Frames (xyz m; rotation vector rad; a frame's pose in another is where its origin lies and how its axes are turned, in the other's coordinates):
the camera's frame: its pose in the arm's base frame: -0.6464 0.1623 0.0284 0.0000 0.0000 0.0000
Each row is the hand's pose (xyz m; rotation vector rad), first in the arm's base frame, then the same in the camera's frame.
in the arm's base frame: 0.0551 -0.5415 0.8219 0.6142 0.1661 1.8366
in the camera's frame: 0.7015 -0.7038 0.7935 0.6142 0.1661 1.8366
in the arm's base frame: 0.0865 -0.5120 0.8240 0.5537 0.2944 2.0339
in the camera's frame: 0.7329 -0.6743 0.7956 0.5537 0.2944 2.0339
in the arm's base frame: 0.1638 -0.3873 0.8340 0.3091 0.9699 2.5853
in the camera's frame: 0.8102 -0.5496 0.8056 0.3091 0.9699 2.5853
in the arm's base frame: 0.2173 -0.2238 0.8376 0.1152 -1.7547 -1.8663
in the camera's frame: 0.8637 -0.3861 0.8092 0.1152 -1.7547 -1.8663
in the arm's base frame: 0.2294 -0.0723 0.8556 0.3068 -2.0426 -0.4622
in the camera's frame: 0.8758 -0.2346 0.8272 0.3068 -2.0426 -0.4622
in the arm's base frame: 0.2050 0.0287 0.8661 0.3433 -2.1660 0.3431
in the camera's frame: 0.8514 -0.1336 0.8377 0.3433 -2.1660 0.3431
